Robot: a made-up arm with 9 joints. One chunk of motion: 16 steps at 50 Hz.
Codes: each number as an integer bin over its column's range. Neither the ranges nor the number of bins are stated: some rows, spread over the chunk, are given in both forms.
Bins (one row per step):
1: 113 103 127 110 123 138 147 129 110
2: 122 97 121 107 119 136 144 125 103
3: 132 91 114 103 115 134 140 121 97
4: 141 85 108 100 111 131 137 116 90
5: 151 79 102 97 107 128 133 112 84
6: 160 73 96 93 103 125 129 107 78
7: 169 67 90 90 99 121 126 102 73
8: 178 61 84 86 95 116 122 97 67
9: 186 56 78 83 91 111 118 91 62
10: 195 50 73 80 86 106 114 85 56
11: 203 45 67 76 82 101 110 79 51
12: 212 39 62 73 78 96 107 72 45
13: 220 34 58 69 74 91 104 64 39
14: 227 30 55 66 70 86 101 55 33
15: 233 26 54 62 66 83 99 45 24
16: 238 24 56 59 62 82 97 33 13
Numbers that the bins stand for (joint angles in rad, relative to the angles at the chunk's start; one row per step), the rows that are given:
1: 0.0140 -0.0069 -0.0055 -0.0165 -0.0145 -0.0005 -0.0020 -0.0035 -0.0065
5: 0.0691 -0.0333 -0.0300 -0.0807 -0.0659 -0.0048 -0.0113 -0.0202 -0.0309
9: 0.1199 -0.0585 -0.0535 -0.1499 -0.1174 -0.0121 -0.0213 -0.0408 -0.0516
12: 0.1576 -0.0772 -0.0692 -0.1993 -0.1592 -0.0186 -0.0287 -0.0594 -0.0676
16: 0.1953 -0.0936 -0.0751 -0.2685 -0.2106 -0.0246 -0.0353 -0.0976 -0.0978
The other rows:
2: 0.0270 -0.0135 -0.0114 -0.0313 -0.0273 -0.0013 -0.0040 -0.0075 -0.0131
3: 0.0415 -0.0201 -0.0182 -0.0511 -0.0402 -0.0022 -0.0067 -0.0114 -0.0187
4: 0.0546 -0.0267 -0.0241 -0.0659 -0.0531 -0.0035 -0.0087 -0.0163 -0.0253
6: 0.0822 -0.0398 -0.0359 -0.1005 -0.0788 -0.0061 -0.0140 -0.0251 -0.0366
7: 0.0952 -0.0464 -0.0418 -0.1153 -0.0916 -0.0078 -0.0160 -0.0300 -0.0413
8: 0.1083 -0.0530 -0.0476 -0.1351 -0.1045 -0.0100 -0.0187 -0.0349 -0.0469
10: 0.1329 -0.0651 -0.0584 -0.1647 -0.1335 -0.0143 -0.0240 -0.0467 -0.0573
11: 0.1445 -0.0706 -0.0643 -0.1845 -0.1463 -0.0164 -0.0267 -0.0525 -0.0620
13: 0.1692 -0.0827 -0.0731 -0.2191 -0.1720 -0.0207 -0.0307 -0.0673 -0.0733
14: 0.1794 -0.0871 -0.0761 -0.2339 -0.1849 -0.0229 -0.0327 -0.0761 -0.0789
15: 0.1881 -0.0915 -0.0771 -0.2536 -0.1978 -0.0242 -0.0340 -0.0859 -0.0874

